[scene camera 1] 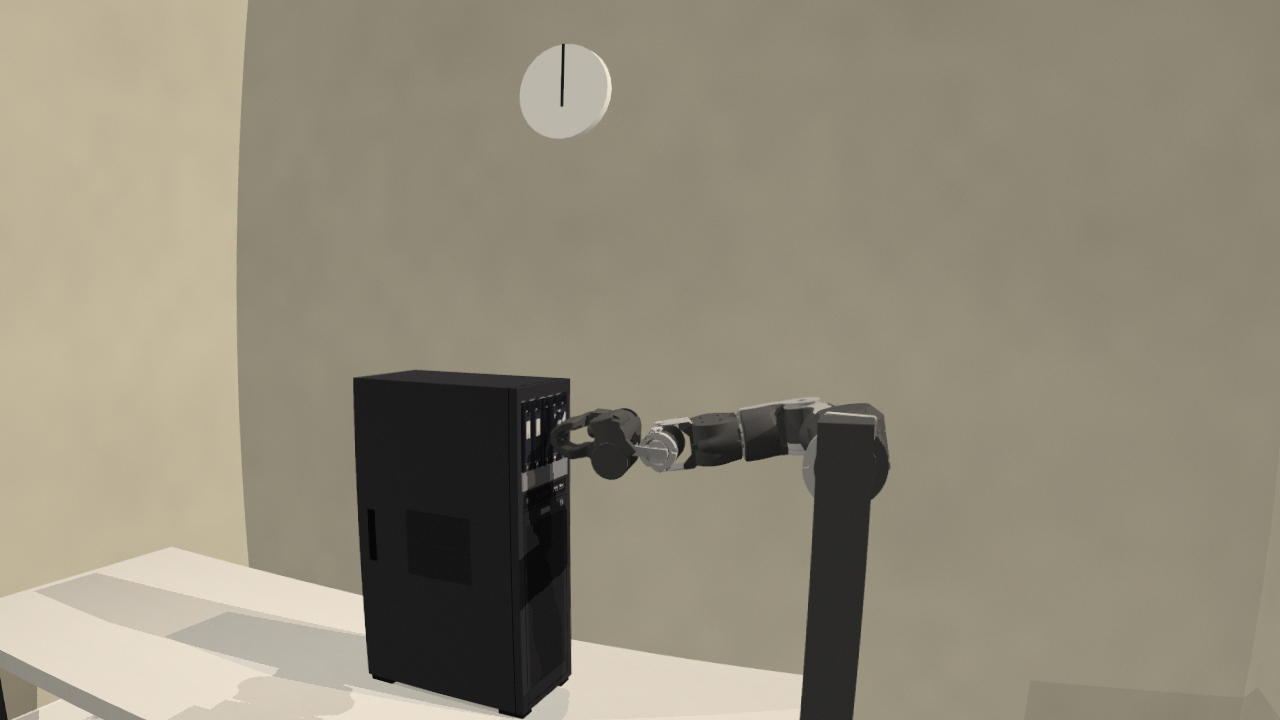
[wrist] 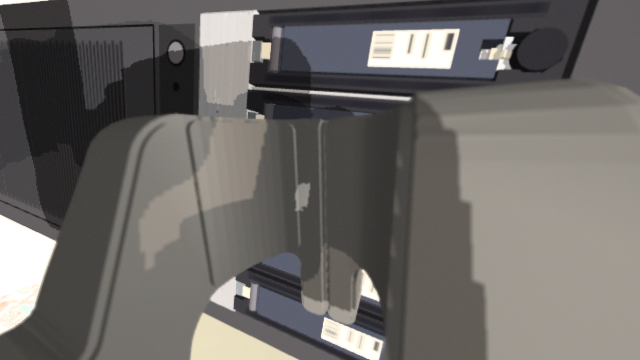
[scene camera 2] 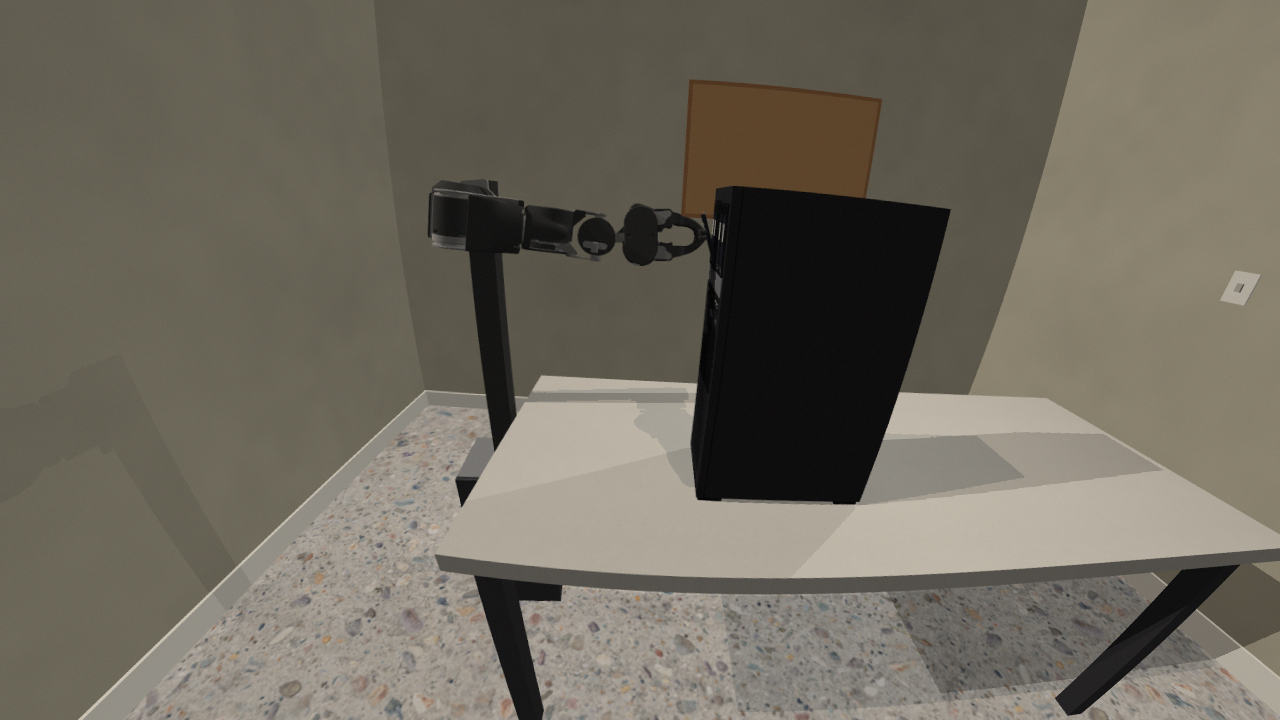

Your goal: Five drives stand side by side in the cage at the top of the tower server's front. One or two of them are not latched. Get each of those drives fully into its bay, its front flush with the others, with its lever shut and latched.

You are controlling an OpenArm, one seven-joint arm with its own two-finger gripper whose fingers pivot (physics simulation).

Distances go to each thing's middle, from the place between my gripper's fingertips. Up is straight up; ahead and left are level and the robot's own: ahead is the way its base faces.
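Labels:
Black tower server (scene camera 1: pixel 466 581): my hand is 20 mm to the left of it, 180 mm short of it and 190 mm above it.

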